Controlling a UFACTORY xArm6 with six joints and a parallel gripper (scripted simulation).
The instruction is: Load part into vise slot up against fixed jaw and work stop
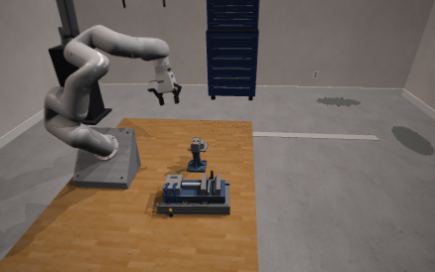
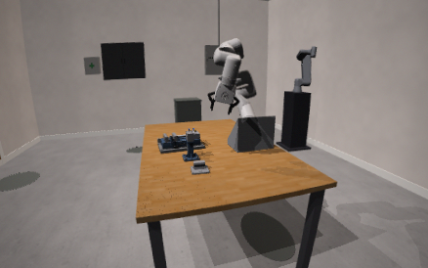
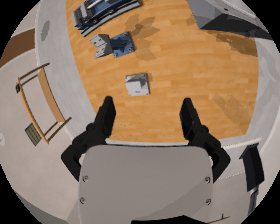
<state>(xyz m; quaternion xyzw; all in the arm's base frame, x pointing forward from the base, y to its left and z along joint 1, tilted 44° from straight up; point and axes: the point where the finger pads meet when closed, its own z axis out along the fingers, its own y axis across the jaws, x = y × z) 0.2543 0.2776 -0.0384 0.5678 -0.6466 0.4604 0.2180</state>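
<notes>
My hand is 28 cm above the part, 13 cm short of it and 5 cm to the right of it. Round my hand: air cylinder 36 cm to the right, 23 cm below, 10 cm ahead; then air cylinder rod 35 cm to the right, 23 cm below, 18 cm ahead.
</notes>
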